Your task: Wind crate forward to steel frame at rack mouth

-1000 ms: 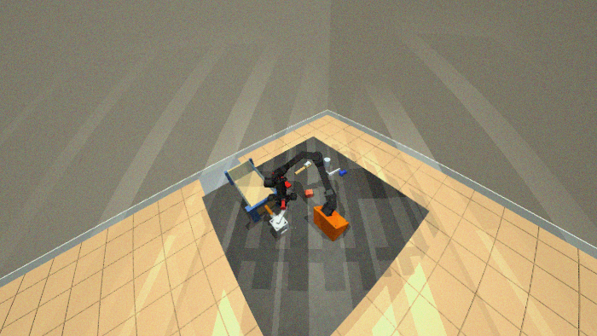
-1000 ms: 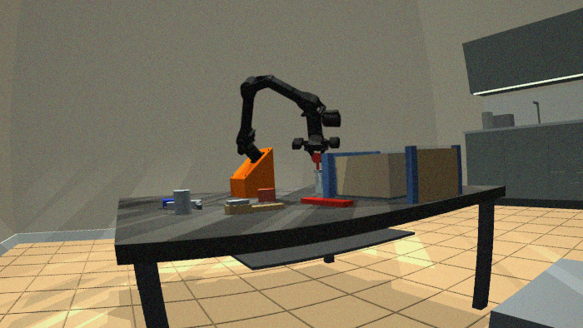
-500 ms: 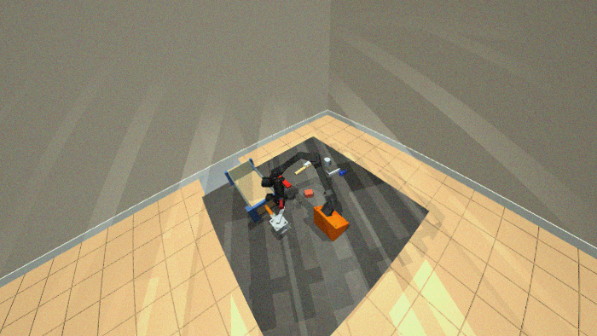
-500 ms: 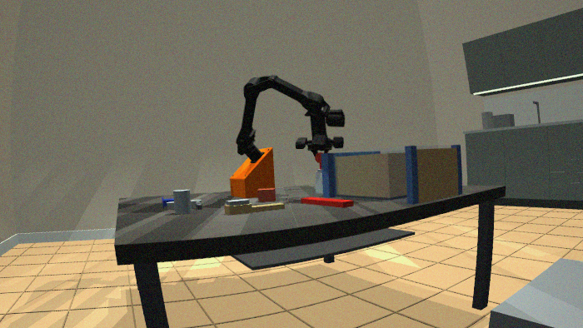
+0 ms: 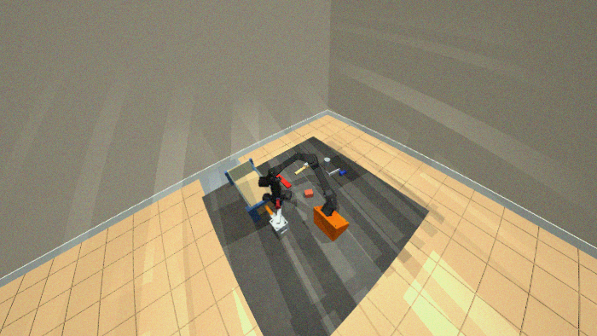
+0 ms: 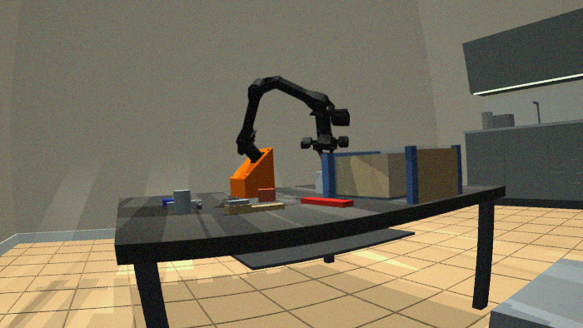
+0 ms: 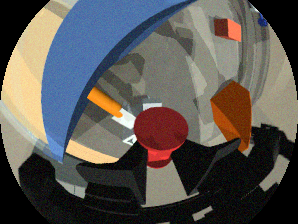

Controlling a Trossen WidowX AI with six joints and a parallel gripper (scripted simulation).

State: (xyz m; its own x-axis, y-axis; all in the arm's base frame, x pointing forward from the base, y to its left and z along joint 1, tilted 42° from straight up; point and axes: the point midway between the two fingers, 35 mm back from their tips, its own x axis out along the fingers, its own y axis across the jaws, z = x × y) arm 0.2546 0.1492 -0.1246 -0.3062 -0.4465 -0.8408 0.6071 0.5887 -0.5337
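The grey winch lies 100 mm below my gripper tip, 80 mm behind it and 40 mm to the left of it. Also, from my gripper tip: wooden-handled tool 420 mm to the right, 280 mm ahead, 110 mm below; clear-panelled cubby 330 mm ahead, 60 mm to the left, 10 mm below; flat red bar 300 mm ahead, 190 mm to the right, 120 mm below.
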